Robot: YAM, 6 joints.
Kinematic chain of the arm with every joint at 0, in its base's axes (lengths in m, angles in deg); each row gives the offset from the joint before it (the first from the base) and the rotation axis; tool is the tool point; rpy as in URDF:
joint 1: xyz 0 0 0.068 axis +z
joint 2: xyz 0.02 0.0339 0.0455 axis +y
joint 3: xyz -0.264 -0.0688 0 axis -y
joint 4: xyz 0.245 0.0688 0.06 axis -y
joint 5: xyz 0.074 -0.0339 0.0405 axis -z
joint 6: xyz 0.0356 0 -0.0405 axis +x
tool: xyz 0 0 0 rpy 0 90 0
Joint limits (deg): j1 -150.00..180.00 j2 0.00..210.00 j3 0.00..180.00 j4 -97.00..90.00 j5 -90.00..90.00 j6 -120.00..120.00
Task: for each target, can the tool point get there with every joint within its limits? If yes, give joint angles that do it. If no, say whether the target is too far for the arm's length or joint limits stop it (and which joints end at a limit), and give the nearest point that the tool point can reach.
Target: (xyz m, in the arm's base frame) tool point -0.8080 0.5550 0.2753
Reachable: no: too far | nearest point -0.5252 0.3607 0.2175 | short by 0.348 m
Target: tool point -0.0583 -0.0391 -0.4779
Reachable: no: joint limits stop it (at a limit: joint 2) | nearest point -0.0977 -0.0655 -0.3558 | short by 0.131 m
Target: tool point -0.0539 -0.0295 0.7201
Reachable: yes | joints 7.52 85.53 164.48 37.12 38.51 73.68
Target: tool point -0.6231 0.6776 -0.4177
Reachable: no: too far | nearest point -0.3789 0.4120 -0.2033 | short by 0.420 m
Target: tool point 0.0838 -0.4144 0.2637
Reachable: yes | joints -81.62 105.68 67.29 39.03 -39.28 82.23
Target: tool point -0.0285 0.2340 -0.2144
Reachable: yes | joints 103.27 186.63 91.50 -55.64 46.98 -78.11
